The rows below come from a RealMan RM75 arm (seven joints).
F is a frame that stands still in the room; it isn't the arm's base.
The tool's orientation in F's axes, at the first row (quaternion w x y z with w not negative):
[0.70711, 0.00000, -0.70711, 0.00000]
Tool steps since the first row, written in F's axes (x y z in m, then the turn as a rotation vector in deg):
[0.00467, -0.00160, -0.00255, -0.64, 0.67, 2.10]
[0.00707, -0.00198, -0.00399, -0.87, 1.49, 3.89]
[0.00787, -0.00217, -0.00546, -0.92, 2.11, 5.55]
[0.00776, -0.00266, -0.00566, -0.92, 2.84, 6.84]
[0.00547, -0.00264, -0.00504, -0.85, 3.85, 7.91]
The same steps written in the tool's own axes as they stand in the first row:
[-0.00255, -0.00160, -0.00467, 2.10, 0.67, 0.64]
[-0.00399, -0.00198, -0.00707, 3.89, 1.49, 0.87]
[-0.00546, -0.00217, -0.00787, 5.55, 2.11, 0.92]
[-0.00566, -0.00266, -0.00776, 6.84, 2.84, 0.92]
[-0.00504, -0.00264, -0.00547, 7.91, 3.85, 0.85]

